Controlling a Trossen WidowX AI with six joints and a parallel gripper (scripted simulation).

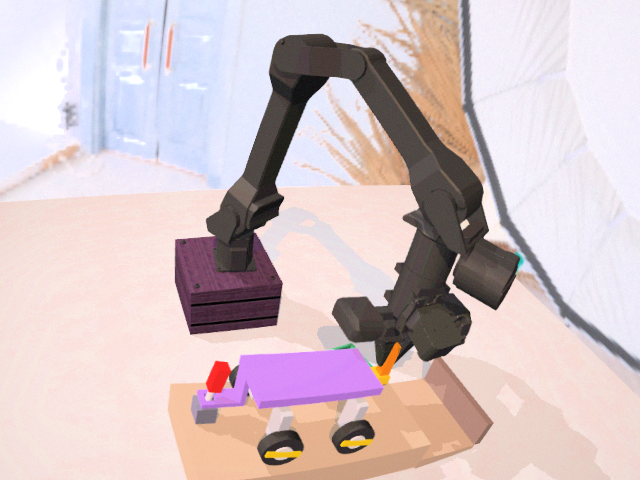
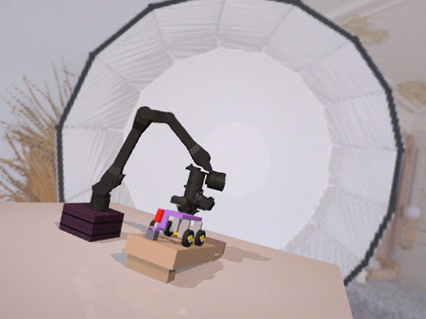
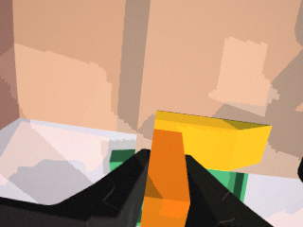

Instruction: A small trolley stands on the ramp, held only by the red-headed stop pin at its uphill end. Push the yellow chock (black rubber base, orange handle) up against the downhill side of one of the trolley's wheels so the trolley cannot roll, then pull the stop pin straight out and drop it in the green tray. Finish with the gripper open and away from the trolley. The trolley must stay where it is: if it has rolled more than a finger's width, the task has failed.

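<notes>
Right now the red-headed stop pin is 6 cm ahead of my gripper tip, 24 cm to the right of it and 4 cm above it. From my gripper tip the other things lie so: tan ramp (7 cm ahead, 13 cm to the right, 4 cm below); yellow chock (2 cm to the right); brown end wall (4 cm ahead, 12 cm to the left, 6 cm below).
</notes>
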